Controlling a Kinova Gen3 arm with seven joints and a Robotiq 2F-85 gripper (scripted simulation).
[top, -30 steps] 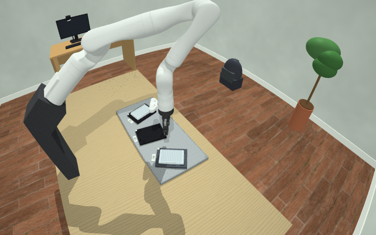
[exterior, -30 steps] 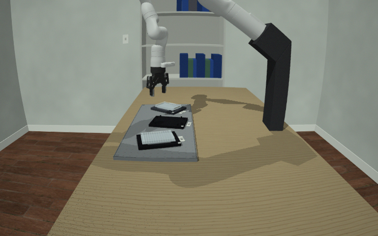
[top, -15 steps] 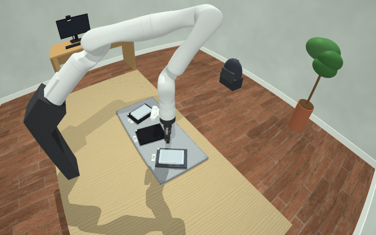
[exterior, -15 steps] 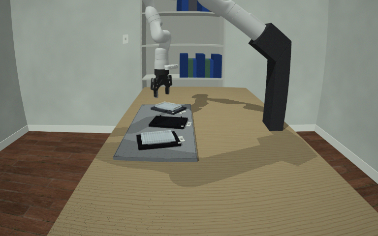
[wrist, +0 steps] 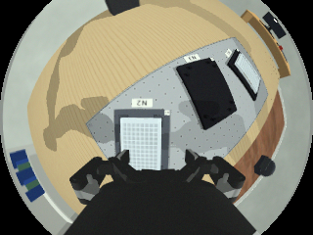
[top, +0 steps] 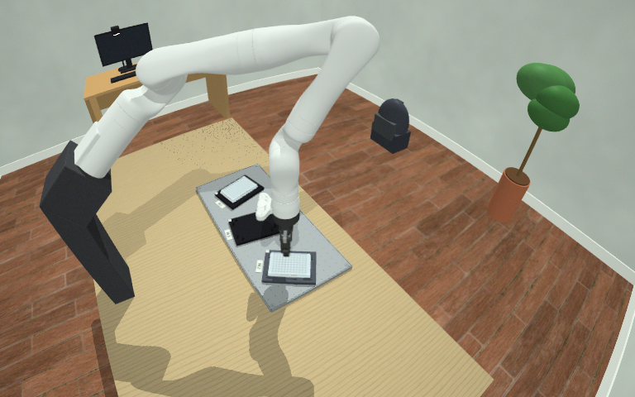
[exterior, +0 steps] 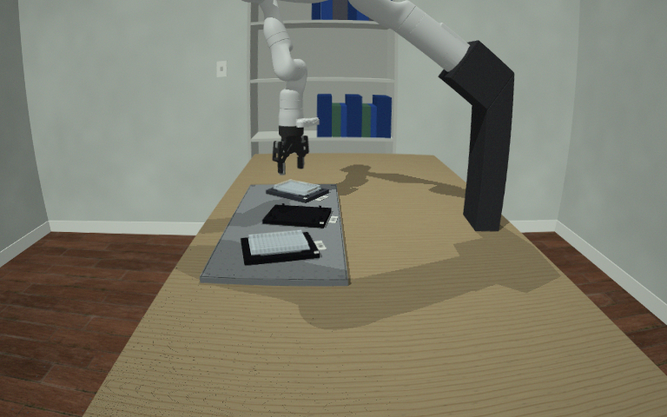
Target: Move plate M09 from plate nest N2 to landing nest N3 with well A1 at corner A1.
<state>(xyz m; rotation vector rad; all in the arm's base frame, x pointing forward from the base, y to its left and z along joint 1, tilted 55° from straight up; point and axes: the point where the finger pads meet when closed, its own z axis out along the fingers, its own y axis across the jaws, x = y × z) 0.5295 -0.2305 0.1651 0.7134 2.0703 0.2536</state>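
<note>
Now: hand 70 mm above the plate, 30 mm to the left of it and 20 mm past it. The rest, counted from my hand: plate nest N2 (80 mm below, 30 mm to the right, 20 mm behind); then black landing nest (180 mm to the left, 80 mm below); then nest label (90 mm behind, 80 mm below, 40 mm to the left).
</note>
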